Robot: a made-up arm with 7 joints. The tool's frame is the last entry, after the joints. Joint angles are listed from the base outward.
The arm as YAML. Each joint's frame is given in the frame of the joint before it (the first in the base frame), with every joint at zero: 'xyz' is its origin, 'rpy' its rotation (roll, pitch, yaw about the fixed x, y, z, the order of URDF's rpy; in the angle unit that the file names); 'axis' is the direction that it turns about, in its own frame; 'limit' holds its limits. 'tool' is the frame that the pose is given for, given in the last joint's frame.
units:
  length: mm
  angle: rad
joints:
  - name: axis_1
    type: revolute
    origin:
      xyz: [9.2, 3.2, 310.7]
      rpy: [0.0, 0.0, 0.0]
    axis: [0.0, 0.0, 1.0]
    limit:
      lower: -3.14
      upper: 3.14
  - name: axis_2
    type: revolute
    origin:
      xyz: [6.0, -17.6, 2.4]
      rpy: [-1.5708, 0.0, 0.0]
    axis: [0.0, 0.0, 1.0]
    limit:
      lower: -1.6
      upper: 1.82
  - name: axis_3
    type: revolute
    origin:
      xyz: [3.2, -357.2, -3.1]
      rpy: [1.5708, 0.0, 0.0]
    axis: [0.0, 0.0, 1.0]
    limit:
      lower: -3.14
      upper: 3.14
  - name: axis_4
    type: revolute
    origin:
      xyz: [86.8, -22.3, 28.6]
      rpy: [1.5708, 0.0, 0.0]
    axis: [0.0, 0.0, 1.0]
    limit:
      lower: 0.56
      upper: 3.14
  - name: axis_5
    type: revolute
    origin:
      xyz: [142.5, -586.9, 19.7]
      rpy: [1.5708, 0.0, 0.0]
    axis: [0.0, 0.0, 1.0]
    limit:
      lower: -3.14
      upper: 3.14
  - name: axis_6
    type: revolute
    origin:
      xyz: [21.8, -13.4, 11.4]
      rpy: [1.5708, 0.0, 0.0]
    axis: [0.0, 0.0, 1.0]
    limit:
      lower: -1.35
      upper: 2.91
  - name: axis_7
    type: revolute
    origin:
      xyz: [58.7, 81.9, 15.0]
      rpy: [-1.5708, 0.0, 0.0]
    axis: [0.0, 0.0, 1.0]
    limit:
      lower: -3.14
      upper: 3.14
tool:
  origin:
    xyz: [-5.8, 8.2, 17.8]
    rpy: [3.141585, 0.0, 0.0]
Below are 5 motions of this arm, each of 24 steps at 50 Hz.
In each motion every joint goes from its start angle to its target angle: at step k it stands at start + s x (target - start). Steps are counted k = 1, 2, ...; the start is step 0. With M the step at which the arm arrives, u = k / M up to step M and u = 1 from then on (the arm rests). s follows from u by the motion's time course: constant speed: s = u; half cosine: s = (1 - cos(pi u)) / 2; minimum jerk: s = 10 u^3 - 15 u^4 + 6 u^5.
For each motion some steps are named. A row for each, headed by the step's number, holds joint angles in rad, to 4 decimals.
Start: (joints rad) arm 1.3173 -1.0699 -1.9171 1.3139 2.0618 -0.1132 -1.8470
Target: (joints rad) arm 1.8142 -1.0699 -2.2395 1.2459 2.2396 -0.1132 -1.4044
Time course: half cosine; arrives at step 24
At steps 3, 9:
3: 1.3362 -1.0699 -1.9294 1.3113 2.0686 -0.1132 -1.8302
9: 1.4707 -1.0699 -2.0166 1.2929 2.1167 -0.1132 -1.7104

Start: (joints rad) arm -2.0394 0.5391 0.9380 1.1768 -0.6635 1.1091 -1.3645
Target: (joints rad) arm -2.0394 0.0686 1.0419 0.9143 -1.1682 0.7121 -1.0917
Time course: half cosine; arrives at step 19
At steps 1, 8, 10, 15, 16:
1: -2.0394 0.5359 0.9387 1.1750 -0.6669 1.1064 -1.3626
8: -2.0394 0.3616 0.9772 1.0778 -0.8539 0.9593 -1.2616
10: -2.0394 0.2844 0.9942 1.0347 -0.9367 0.8942 -1.2168
15: -2.0394 0.1182 1.0309 0.9420 -1.1150 0.7540 -1.1205
16: -2.0394 0.0970 1.0356 0.9301 -1.1378 0.7360 -1.1081

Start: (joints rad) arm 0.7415 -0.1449 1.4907 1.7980 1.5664 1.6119 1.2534
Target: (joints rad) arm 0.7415 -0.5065 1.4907 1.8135 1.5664 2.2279 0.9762
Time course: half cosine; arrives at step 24
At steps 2, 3, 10, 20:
2: 0.7415 -0.1511 1.4907 1.7983 1.5664 1.6224 1.2487
3: 0.7415 -0.1587 1.4907 1.7986 1.5664 1.6353 1.2428
10: 0.7415 -0.2789 1.4907 1.8037 1.5664 1.8402 1.1507
20: 0.7415 -0.4823 1.4907 1.8125 1.5664 2.1866 0.9948

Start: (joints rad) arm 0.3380 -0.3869 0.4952 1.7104 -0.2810 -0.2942 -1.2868
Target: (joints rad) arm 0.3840 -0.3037 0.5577 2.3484 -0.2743 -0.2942 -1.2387
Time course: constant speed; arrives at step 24
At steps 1, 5, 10, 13, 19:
1: 0.3399 -0.3834 0.4978 1.7370 -0.2807 -0.2942 -1.2848
5: 0.3476 -0.3696 0.5082 1.8433 -0.2796 -0.2942 -1.2768
10: 0.3572 -0.3522 0.5212 1.9762 -0.2782 -0.2942 -1.2668
13: 0.3629 -0.3418 0.5291 2.0560 -0.2774 -0.2942 -1.2607
19: 0.3744 -0.3210 0.5447 2.2155 -0.2757 -0.2942 -1.2487

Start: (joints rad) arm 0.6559 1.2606 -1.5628 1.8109 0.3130 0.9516 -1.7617
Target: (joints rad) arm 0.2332 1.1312 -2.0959 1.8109 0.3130 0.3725 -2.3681
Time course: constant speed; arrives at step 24
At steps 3, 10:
3: 0.6031 1.2444 -1.6294 1.8109 0.3130 0.8792 -1.8375
10: 0.4798 1.2067 -1.7849 1.8109 0.3130 0.7103 -2.0144

